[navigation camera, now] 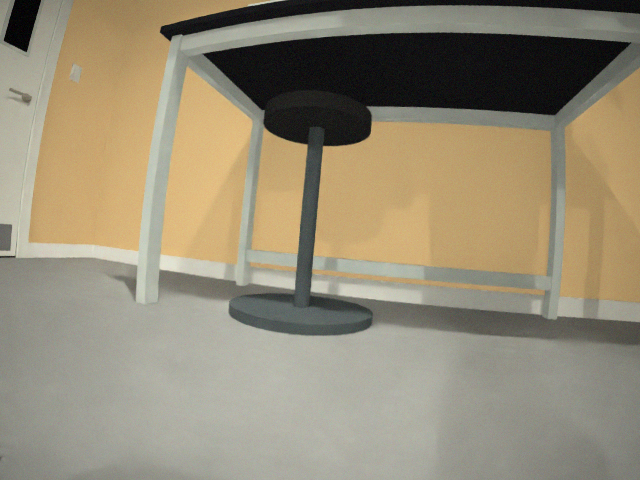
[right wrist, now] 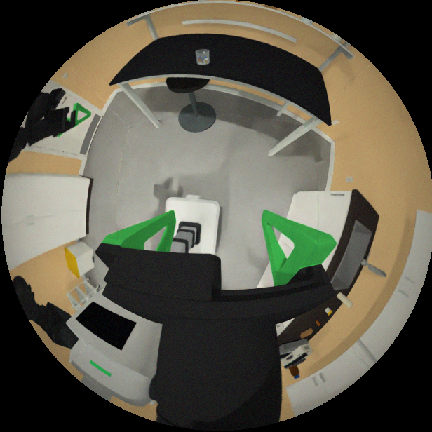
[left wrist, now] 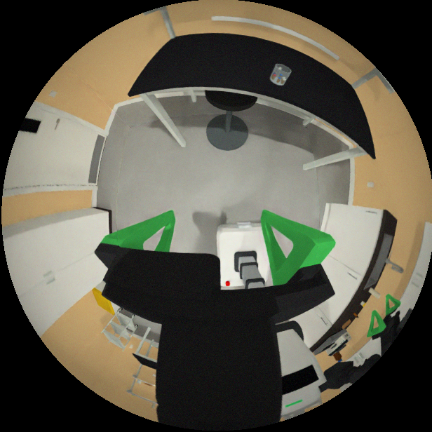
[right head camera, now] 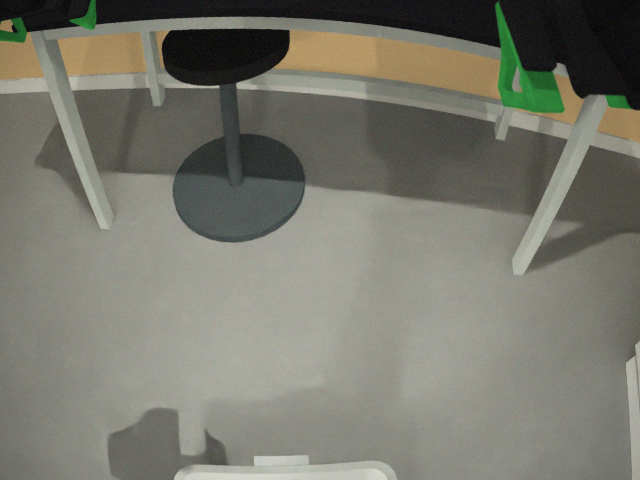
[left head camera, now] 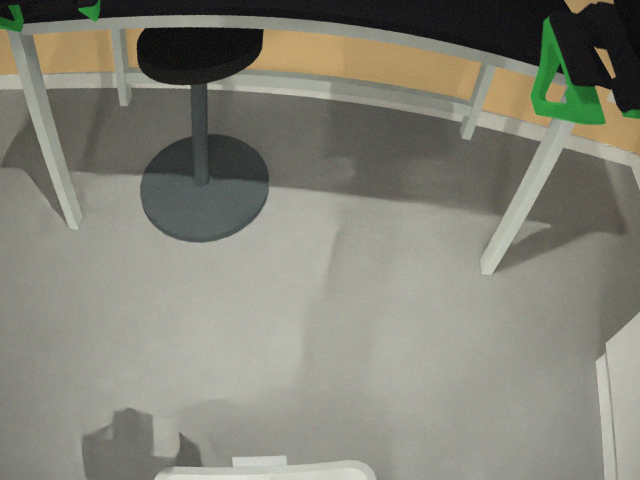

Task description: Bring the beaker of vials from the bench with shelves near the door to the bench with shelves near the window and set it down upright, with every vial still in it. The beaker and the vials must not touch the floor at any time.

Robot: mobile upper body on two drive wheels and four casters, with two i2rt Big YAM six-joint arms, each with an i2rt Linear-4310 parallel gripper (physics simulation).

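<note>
The clear beaker of vials (left wrist: 280, 75) (right wrist: 202, 57) stands upright on the black top of the bench (left head camera: 336, 11) (right head camera: 336, 10) (left wrist: 215, 60) (right wrist: 265, 62) (navigation camera: 413, 19), with small coloured vials inside it. The beaker does not show in the head views. My left gripper (left head camera: 51, 14) (right head camera: 50, 23) (left wrist: 217, 214) is open and empty, well short of the beaker. My right gripper (right wrist: 218, 214) (left head camera: 605, 103) (right head camera: 584, 99) is open and empty, also apart from the beaker. The bench near the window cannot be made out.
A round stool (left head camera: 204, 206) (right head camera: 237, 209) (navigation camera: 310, 312) stands partly under the bench. Bench legs (left head camera: 522, 206) (navigation camera: 157, 180) stand at both front corners. White cabinets (left wrist: 345, 240) (right wrist: 320, 220) line the right side. A door (left wrist: 50, 150) (navigation camera: 20, 129) is at the left.
</note>
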